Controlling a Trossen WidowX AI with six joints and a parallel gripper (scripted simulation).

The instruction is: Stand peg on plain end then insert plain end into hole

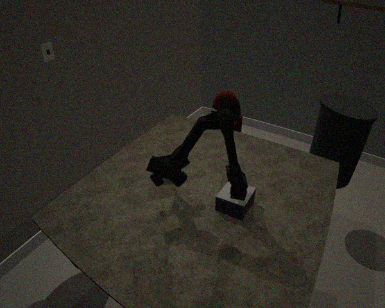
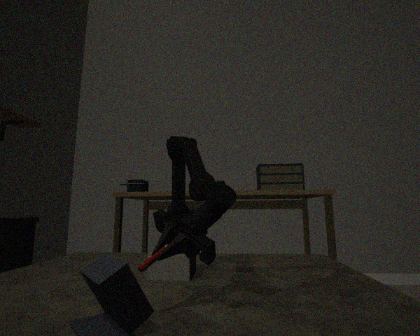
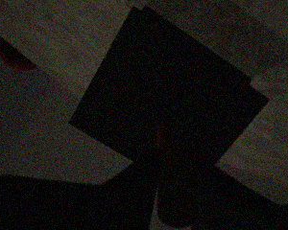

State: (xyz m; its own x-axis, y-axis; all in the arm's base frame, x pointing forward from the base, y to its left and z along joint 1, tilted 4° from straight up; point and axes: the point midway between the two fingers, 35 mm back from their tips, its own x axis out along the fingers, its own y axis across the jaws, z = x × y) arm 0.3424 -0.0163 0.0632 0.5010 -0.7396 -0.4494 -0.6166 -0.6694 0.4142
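The dark sloped panel is 70 mm to the right of my gripper tip, 50 mm below it and 40 mm ahead of it. From my gripper tip the other things lie so: red peg 10 mm to the left, 10 mm behind, 10 mm above.
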